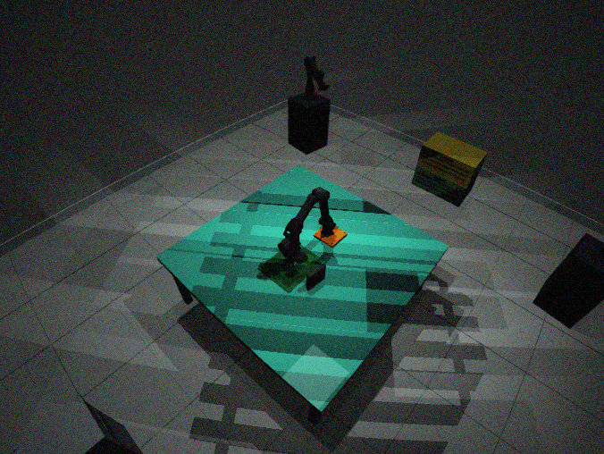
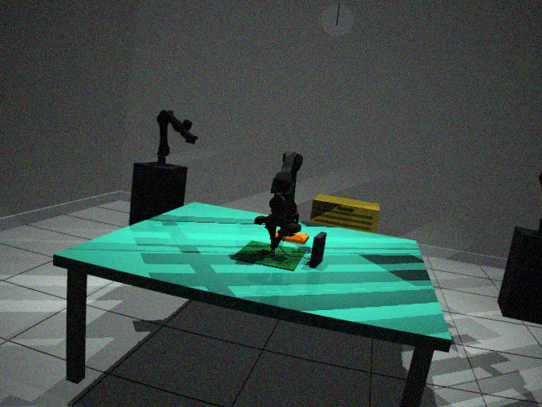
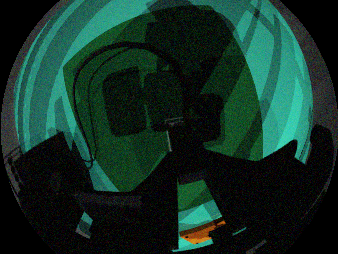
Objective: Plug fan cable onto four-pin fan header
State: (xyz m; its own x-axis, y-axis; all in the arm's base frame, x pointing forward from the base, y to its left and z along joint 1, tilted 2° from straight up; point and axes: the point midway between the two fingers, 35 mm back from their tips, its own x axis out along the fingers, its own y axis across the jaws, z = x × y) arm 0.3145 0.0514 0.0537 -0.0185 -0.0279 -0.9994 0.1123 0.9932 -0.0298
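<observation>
Now: gripper tip 20 mm short of the green board, 10 mm to the left of it and 50 mm above it. Round my gripper tip: dark fan plug 10 mm ahead, 10 mm above; black fan 170 mm to the left, 20 mm above.
</observation>
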